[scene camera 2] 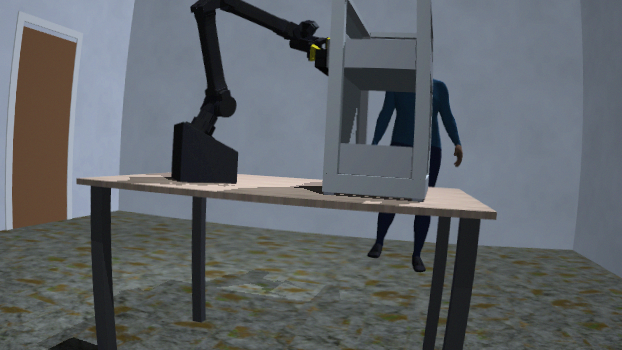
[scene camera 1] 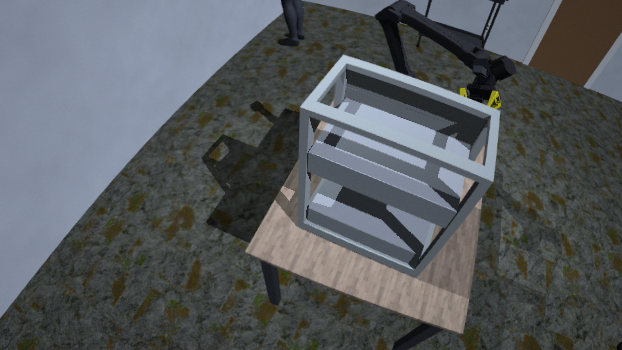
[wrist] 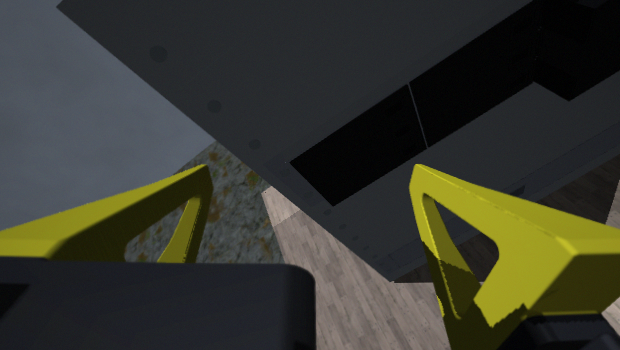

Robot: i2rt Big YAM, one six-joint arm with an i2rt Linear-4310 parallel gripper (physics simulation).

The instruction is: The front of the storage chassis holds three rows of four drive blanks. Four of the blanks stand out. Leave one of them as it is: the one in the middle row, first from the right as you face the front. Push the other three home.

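Pixels of known places: gripper, fingertip midpoint: (wrist: pixel 311 175); arm's base, link origin: (scene camera 2: pixel 198 134).
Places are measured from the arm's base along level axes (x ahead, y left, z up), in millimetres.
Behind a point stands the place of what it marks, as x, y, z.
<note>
My gripper (scene camera 1: pixel 479 97) (scene camera 2: pixel 321 48) (wrist: pixel 311 175) {426, 278, 352} is open, with nothing between its yellow fingers. It is high at the arm-side face of the tall grey frame (scene camera 1: pixel 380 187) {791, 52, 271} (scene camera 2: pixel 424 110) {755, -199, 89}. In the wrist view, a dark grey panel (wrist: pixel 300 60) {513, 244, 355} of the frame runs diagonally beyond the fingertips. A black section (wrist: pixel 357 145) {498, 243, 270} and another black section (wrist: pixel 470 95) {489, 141, 246} lie in a row, split by a thin light line. A stepped black shape (wrist: pixel 567 75) {455, 80, 237} juts at the far right. I cannot tell individual drive blanks or their rows; the scene cameras do not show the front.
The frame stands on a wooden table (scene camera 1: pixel 360 280) {892, 100, -162} (scene camera 2: pixel 270 192) {344, -234, -162}. The black arm base (scene camera 2: pixel 205 155) {68, -80, -72} stands at the table's other end. A person (scene camera 1: pixel 295 22) (scene camera 2: pixel 446 105) is in the room, partly behind the frame in scene camera 2. A brown door (scene camera 1: pixel 575 37) (scene camera 2: pixel 42 125) is in the wall.
</note>
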